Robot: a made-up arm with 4 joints.
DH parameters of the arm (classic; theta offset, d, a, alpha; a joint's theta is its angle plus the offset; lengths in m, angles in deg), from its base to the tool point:
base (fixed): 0 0.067 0 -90
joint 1: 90 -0.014 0.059 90
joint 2: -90 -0.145 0.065 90
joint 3: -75.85 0 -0.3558 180
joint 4: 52.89 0 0.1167 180
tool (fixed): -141.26 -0.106 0 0
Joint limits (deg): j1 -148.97..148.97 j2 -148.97..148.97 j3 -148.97..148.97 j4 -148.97..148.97
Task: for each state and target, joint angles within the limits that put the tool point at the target. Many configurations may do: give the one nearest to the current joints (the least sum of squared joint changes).
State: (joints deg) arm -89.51 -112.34 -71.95 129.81
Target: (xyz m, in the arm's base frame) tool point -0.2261 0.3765 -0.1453
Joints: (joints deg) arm -125.26 -148.26 -88.96 137.88
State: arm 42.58 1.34 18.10 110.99
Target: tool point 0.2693 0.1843 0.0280
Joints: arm -5.73 30.36 12.57 115.27
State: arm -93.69 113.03 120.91 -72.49
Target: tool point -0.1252 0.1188 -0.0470
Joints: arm -86.27 81.72 83.29 -81.79
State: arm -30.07 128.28 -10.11 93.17
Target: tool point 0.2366 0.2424 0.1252
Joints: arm -35.38 148.97 -54.46 56.03
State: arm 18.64 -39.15 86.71 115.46
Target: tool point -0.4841 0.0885 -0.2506
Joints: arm 1.55 -47.90 117.52 115.29
